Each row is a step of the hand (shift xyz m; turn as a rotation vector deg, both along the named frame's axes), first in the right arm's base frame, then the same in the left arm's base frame.
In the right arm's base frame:
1: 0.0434 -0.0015 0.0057 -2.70 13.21 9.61
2: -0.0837 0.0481 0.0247 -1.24 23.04 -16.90
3: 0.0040 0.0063 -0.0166 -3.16 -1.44 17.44
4: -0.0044 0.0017 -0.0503 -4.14 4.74 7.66
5: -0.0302 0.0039 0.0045 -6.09 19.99 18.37
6: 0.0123 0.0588 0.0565 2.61 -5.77 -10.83
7: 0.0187 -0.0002 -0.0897 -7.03 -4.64 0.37
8: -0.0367 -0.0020 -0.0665 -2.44 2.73 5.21
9: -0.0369 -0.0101 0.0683 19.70 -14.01 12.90
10: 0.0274 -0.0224 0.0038 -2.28 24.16 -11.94
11: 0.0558 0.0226 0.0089 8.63 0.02 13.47
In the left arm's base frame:
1: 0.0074 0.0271 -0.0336 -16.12 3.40 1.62
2: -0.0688 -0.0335 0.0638 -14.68 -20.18 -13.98
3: 0.0014 -0.0132 -0.0124 -5.92 13.19 10.36
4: 0.0167 -0.0443 -0.0177 -7.99 3.10 4.99
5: -0.0110 -0.0125 0.0259 -26.23 7.30 5.72
6: -0.0724 0.0388 -0.0076 9.83 -6.25 -4.65
7: 0.0378 -0.0647 -0.0527 2.73 -2.13 7.69
8: 0.0201 -0.0732 0.0041 -4.91 2.42 3.25
9: -0.0238 0.0403 0.0628 11.52 24.03 -6.35
10: 0.0240 0.0224 -0.0137 -17.77 -16.87 -11.45
11: -0.0133 0.0302 -0.0512 -3.50 15.52 -1.71

